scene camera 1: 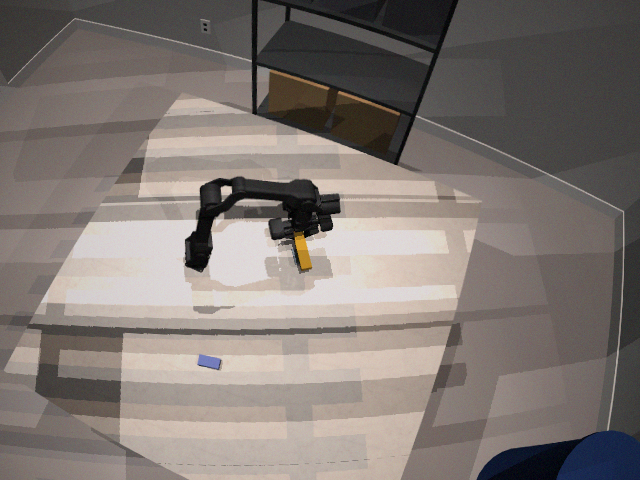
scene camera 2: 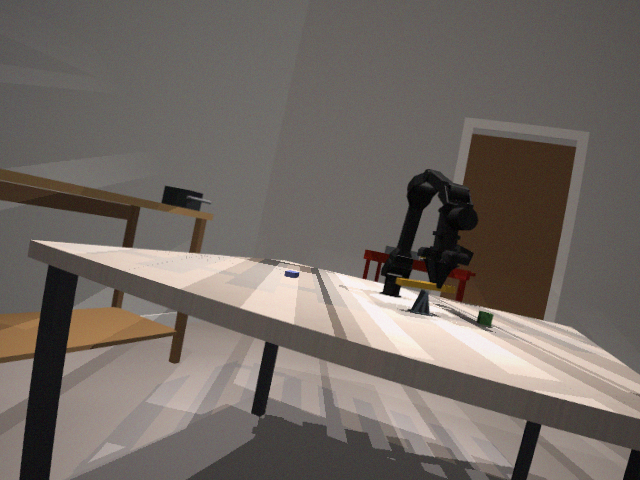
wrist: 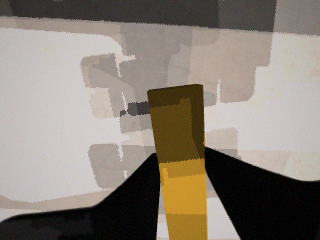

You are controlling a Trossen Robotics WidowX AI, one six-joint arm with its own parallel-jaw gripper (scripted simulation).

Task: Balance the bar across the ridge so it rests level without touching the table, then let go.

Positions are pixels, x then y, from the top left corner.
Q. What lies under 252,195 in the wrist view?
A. The gripper.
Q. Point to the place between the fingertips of the gripper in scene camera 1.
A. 299,237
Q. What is the gripper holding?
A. A yellow bar.
